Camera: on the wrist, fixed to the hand. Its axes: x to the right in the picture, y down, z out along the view.
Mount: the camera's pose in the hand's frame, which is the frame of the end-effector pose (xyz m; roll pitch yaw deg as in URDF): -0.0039 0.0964 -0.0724 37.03 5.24 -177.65
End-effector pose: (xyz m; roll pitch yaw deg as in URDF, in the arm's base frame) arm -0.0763 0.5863 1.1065 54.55 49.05 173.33
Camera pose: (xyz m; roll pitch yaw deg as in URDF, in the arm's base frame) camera -0.1145 0.4751 1.1334 -14.69 -44.03 -10.71
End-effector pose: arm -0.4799 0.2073 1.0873 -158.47 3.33 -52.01
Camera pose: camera -0.5728 0.1374 1.1194 -164.58 -9.07 127.73
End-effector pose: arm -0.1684 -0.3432 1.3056 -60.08 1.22 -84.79
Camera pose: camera -0.1836 -0.3381 1.1860 96.91 -0.63 100.92
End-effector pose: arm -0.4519 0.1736 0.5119 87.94 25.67 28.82
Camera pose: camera -0.4560 0.2579 0.5981 -48.71 -23.03 -156.78
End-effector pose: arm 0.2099 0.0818 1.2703 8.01 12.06 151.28
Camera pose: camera 0.1732 -0.0184 1.2141 28.65 -6.54 -27.12
